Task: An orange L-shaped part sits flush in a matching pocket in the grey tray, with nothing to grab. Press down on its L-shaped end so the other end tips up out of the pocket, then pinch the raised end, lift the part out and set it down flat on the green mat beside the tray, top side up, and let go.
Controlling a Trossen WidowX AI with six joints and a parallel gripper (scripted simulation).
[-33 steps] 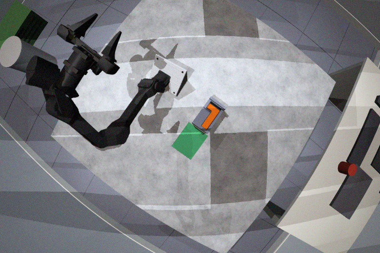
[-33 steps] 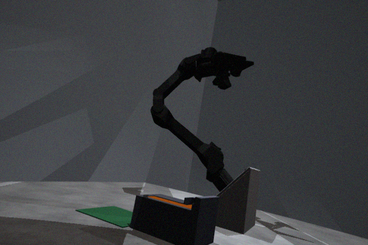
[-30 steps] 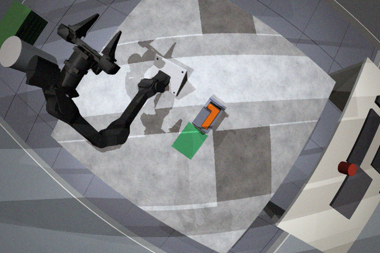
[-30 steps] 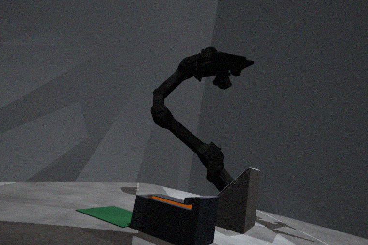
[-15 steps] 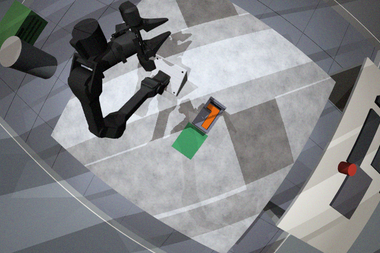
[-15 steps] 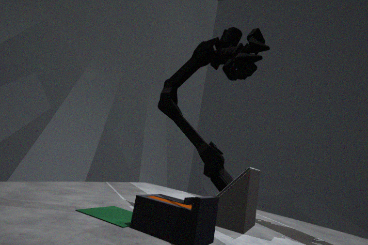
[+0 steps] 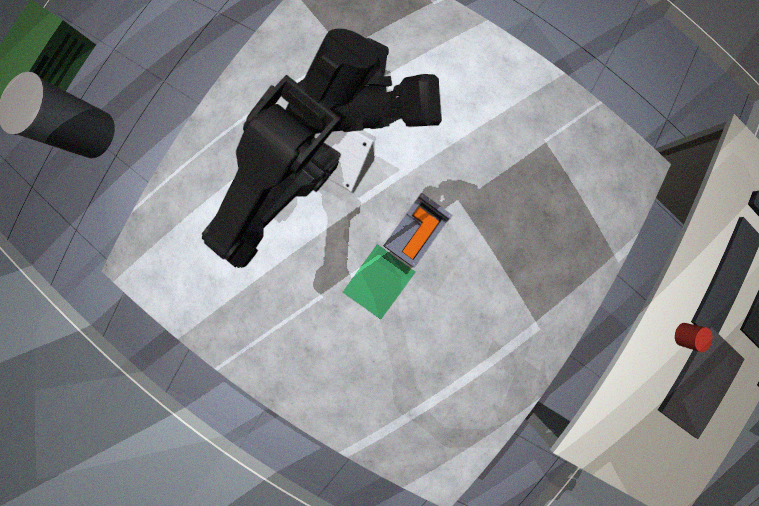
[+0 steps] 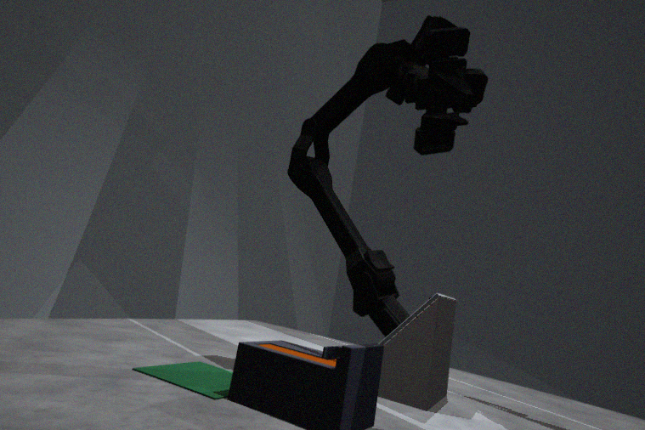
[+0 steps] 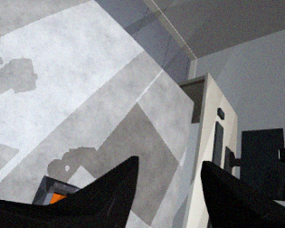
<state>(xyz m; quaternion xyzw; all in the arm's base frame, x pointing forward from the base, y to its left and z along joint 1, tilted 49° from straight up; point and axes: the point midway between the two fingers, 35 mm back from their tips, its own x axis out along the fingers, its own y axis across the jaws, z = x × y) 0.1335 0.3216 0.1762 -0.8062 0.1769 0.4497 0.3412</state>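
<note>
My gripper tip is 110 mm short of the orange L-shaped part, 120 mm to the left of it and 370 mm above it. Also, from my gripper tip: green mat (100 mm ahead, 280 mm to the right, 440 mm below).
</note>
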